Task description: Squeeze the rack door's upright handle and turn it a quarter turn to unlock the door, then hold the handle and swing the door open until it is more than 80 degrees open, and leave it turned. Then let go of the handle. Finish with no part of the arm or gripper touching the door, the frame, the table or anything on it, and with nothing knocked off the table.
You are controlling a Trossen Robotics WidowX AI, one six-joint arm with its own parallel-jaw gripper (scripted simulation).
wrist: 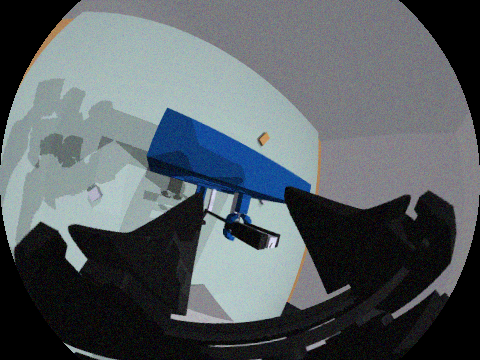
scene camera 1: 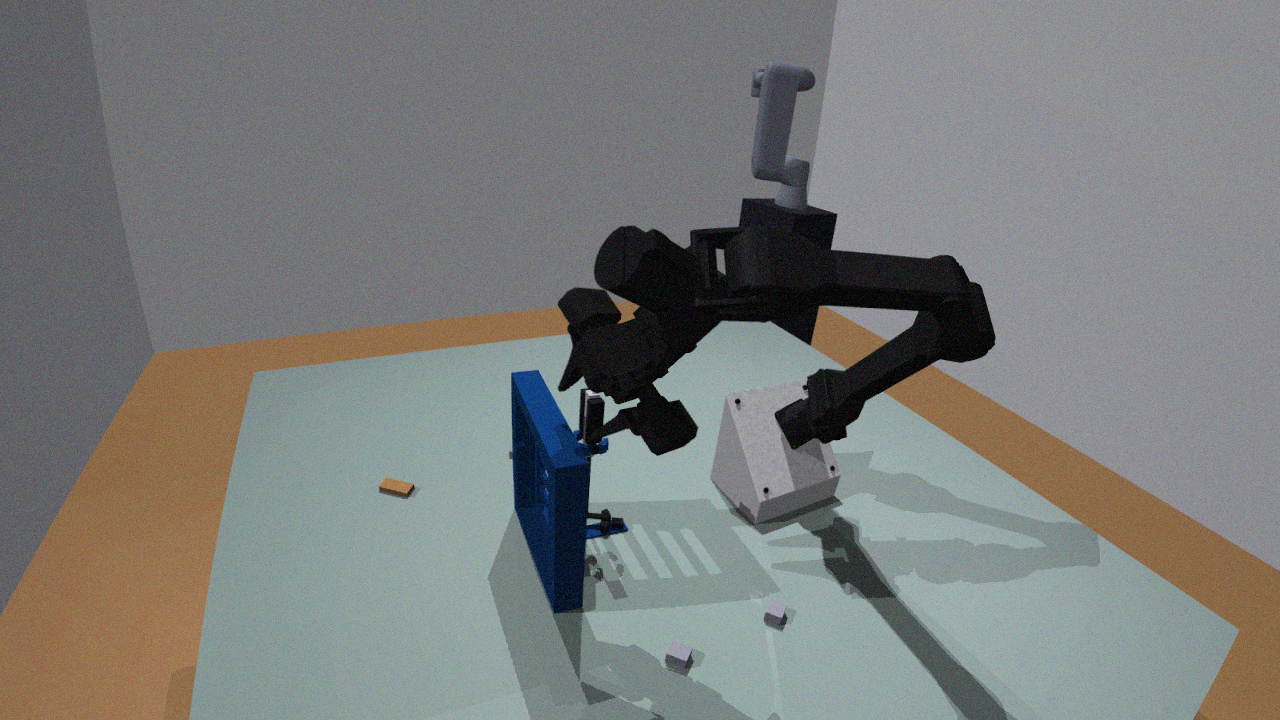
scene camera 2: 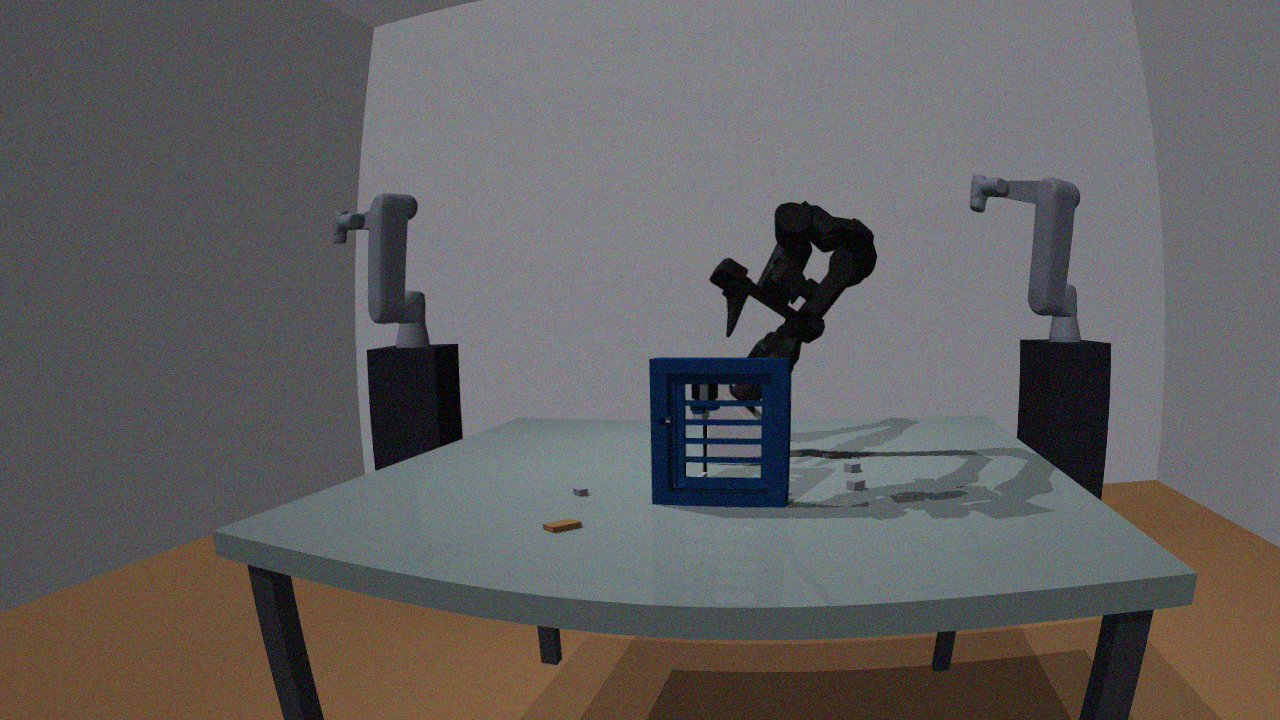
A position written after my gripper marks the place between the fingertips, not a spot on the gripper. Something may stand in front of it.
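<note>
There's a blue rack frame (scene camera 2: 670,486) here, and you'd also find the frame (wrist: 182,148) and (scene camera 1: 555,526). As for my gripper (scene camera 1: 575,414), it's open and holding nothing, and I can see the gripper (wrist: 244,195) and (scene camera 2: 746,347) too.
</note>
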